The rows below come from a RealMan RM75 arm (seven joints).
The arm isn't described. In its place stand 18 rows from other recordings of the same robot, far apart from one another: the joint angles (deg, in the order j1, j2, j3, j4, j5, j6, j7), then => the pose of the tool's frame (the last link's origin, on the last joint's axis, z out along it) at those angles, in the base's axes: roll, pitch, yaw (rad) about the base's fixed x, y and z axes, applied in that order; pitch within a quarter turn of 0, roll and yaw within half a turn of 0; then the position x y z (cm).
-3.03 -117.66 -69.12 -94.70 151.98 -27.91 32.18 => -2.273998, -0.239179, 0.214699, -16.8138, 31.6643, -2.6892
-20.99 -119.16 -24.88 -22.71 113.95 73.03 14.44 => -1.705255, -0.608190, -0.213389, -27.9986, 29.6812, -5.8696
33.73 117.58 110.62 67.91 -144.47 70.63 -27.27 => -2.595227, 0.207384, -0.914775, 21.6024, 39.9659, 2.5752
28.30 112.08 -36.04 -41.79 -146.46 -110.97 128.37 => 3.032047, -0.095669, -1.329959, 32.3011, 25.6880, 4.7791
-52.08 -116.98 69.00 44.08 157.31 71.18 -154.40 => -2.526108, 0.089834, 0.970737, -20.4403, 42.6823, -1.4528
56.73 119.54 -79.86 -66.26 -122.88 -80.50 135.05 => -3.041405, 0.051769, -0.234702, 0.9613, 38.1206, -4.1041
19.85 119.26 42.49 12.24 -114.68 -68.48 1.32 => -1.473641, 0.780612, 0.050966, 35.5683, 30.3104, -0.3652
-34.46 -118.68 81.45 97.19 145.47 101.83 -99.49 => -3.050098, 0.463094, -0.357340, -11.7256, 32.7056, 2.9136
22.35 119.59 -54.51 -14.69 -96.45 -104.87 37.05 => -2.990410, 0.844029, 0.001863, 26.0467, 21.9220, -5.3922
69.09 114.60 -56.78 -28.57 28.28 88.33 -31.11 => -2.863984, -0.279946, -0.986743, 12.6636, 41.5301, -2.5911
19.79 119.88 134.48 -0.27 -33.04 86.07 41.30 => 1.147080, -1.235568, -2.557064, 35.4298, 27.6344, 2.7224
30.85 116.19 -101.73 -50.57 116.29 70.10 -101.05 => 3.083936, 0.657285, -0.153944, 11.7965, 31.3322, -7.4751
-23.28 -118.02 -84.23 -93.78 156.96 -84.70 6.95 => -2.471759, 0.060716, 0.906142, -17.9476, 32.1835, -0.4534
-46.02 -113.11 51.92 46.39 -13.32 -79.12 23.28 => -2.471747, -0.052271, 1.285381, -27.9576, 40.5725, 5.6692
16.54 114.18 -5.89 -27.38 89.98 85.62 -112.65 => -1.772212, 1.106443, 0.073672, 38.5778, 27.4427, 13.3997
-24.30 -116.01 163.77 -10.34 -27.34 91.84 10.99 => -2.359861, -0.170726, -0.536887, -33.0896, 24.6307, -3.0544
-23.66 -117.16 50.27 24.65 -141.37 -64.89 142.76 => -1.512062, -0.865019, -0.335848, -31.9242, 36.9349, 9.1809
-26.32 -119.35 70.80 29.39 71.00 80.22 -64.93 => -2.918226, -0.829679, 0.281929, -22.4070, 32.3711, -3.9919
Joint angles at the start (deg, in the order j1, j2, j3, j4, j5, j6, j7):
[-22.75, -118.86, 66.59, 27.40, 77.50, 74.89, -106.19]
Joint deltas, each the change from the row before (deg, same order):
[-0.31, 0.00, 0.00, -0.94, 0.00, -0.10, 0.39]
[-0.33, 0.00, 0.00, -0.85, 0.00, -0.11, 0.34]
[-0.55, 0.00, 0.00, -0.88, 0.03, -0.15, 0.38]
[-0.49, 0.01, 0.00, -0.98, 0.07, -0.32, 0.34]
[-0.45, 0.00, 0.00, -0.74, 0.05, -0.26, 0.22]
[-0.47, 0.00, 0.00, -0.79, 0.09, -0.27, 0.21]
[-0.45, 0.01, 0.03, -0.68, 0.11, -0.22, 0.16]
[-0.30, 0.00, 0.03, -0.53, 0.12, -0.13, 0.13]
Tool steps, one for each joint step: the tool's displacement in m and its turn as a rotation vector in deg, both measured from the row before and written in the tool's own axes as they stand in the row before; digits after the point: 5 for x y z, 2 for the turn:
[-0.00218, -0.00116, 0.00082, 0.16, -0.23, -0.27]
[-0.00174, -0.00094, 0.00099, 0.13, -0.22, -0.22]
[-0.00093, -0.00048, 0.00205, 0.05, -0.31, -0.04]
[-0.00153, -0.00126, 0.00160, 0.30, -0.31, -0.20]
[-0.00083, -0.00072, 0.00164, 0.19, -0.26, -0.13]
[-0.00103, -0.00078, 0.00169, 0.21, -0.31, -0.16]
[-0.00080, -0.00052, 0.00165, 0.15, -0.35, -0.10]
[-0.00102, -0.00043, 0.00109, 0.11, -0.31, -0.10]

